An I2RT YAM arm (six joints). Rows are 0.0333 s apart.
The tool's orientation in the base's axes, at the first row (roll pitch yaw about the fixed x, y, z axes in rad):
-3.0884, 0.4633, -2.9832
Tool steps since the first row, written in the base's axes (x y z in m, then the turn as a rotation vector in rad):
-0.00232, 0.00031, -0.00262, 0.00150, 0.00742, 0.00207
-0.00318, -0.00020, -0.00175, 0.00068, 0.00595, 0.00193
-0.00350, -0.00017, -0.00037, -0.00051, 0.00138, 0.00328
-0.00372, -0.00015, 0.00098, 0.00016, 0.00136, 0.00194
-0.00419, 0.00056, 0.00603, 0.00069, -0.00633, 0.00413
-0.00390, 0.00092, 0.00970, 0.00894, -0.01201, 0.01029
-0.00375, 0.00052, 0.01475, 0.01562, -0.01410, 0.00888
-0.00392, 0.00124, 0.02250, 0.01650, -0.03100, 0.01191
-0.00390, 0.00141, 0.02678, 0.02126, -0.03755, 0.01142
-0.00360, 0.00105, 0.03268, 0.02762, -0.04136, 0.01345
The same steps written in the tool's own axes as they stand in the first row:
0.00318, 0.00074, 0.00130, -0.00330, 0.00705, -0.00104
0.00362, 0.00031, 0.00013, -0.00230, 0.00571, -0.00131
0.00328, 0.00032, -0.00124, -0.00121, 0.00128, -0.00313
0.00287, 0.00030, -0.00255, -0.00120, 0.00123, -0.00164
0.00093, 0.00083, -0.00726, -0.00156, -0.00655, -0.00349
-0.00102, 0.00097, -0.01040, -0.01080, -0.01358, -0.00539
-0.00335, 0.00032, -0.01485, -0.01578, -0.01647, -0.00117
-0.00677, 0.00068, -0.02184, -0.01552, -0.03346, -0.00378
-0.00872, 0.00064, -0.02565, -0.01859, -0.04056, -0.00133
-0.01157, -0.00003, -0.03079, -0.02457, -0.04528, -0.00035

